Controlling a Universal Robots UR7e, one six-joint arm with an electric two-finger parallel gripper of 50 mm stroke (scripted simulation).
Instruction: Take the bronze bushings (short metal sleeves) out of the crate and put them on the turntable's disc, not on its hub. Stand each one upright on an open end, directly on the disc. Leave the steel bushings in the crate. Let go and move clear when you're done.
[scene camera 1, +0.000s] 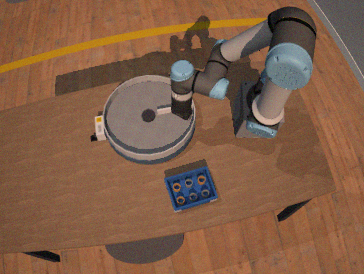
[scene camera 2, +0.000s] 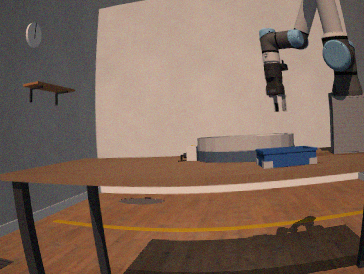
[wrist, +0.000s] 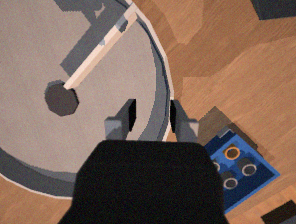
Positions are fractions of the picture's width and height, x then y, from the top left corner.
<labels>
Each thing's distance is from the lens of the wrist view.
my gripper (wrist: 0.52, 0.49): 0.16 m
blue crate (wrist: 0.84, 0.83): 0.47 m
</labels>
